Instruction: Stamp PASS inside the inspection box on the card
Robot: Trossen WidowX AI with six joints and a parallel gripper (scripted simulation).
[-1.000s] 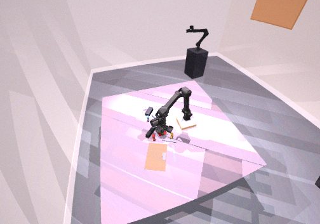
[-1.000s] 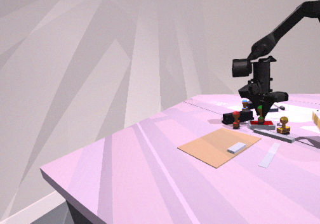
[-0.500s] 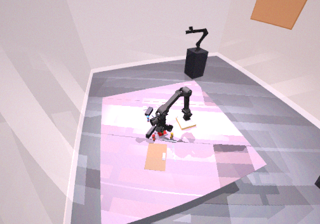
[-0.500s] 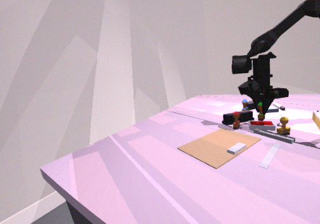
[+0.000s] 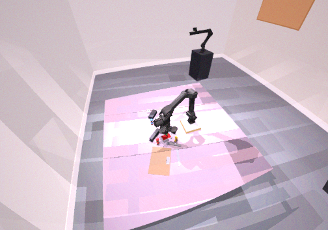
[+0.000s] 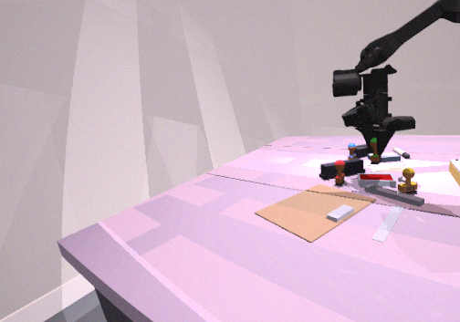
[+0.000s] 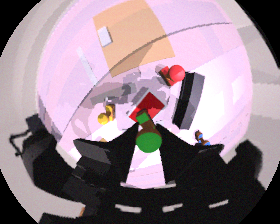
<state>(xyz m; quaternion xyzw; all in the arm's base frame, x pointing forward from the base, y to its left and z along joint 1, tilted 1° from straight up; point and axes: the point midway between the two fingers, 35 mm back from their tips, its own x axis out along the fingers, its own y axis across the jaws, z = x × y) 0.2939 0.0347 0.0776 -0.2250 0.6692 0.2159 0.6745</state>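
Now: the red ink pad 7 cm below my gripper tip. From my gripper tip the other things lie so: green-knobbed stamp: right at my gripper tip; red-knobbed stamp: 9 cm ahead, 1 cm to the left, 6 cm below; yellow-knobbed stamp: 6 cm behind, 7 cm to the left, 6 cm below.
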